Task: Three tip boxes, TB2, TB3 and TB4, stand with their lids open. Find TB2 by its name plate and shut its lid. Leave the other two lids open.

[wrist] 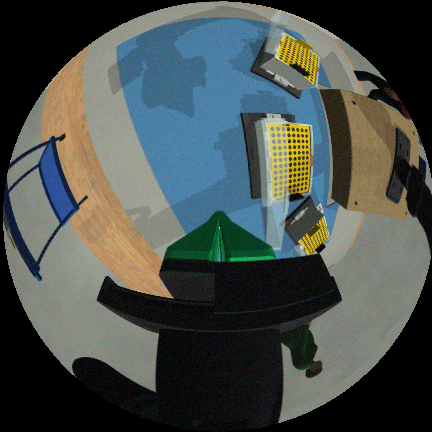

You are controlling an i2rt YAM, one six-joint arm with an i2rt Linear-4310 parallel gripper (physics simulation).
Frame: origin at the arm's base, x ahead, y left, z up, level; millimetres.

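Seen in the pictures: gripper, fingertip midpoint: [218,216].
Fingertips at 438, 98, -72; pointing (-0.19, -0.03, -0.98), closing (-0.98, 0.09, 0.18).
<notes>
A point is followed by its place in that frame, as x, y, z.
My gripper [218,216] {438, 98, -72} is shut and empty, its green fingertips to the lower left of the middle tip box. That middle box, TB2 [298,160] {302, 66, -136}, holds a yellow rack. Its clear lid [275,225] {393, 102, -49} is raised and seen steeply; part of it shows over the rack's left columns. How far it leans, and whether a finger touches it, I cannot tell. TB3 [297,56] {275, -141, -136} is at the top right with its clear lid [276,29] standing up. TB4 [314,239] {193, 263, -137} is at the lower right, smaller in view; its lid is hard to make out. No name plate is readable.
The boxes stand on a blue mat [165,145] {492, 34, -193}. A brown block [372,170] {73, 53, -80} with a black plate and arm base is at the right. The wooden table edge [95,200] runs down the left. A blue-framed rack [59,185] stands beyond it.
</notes>
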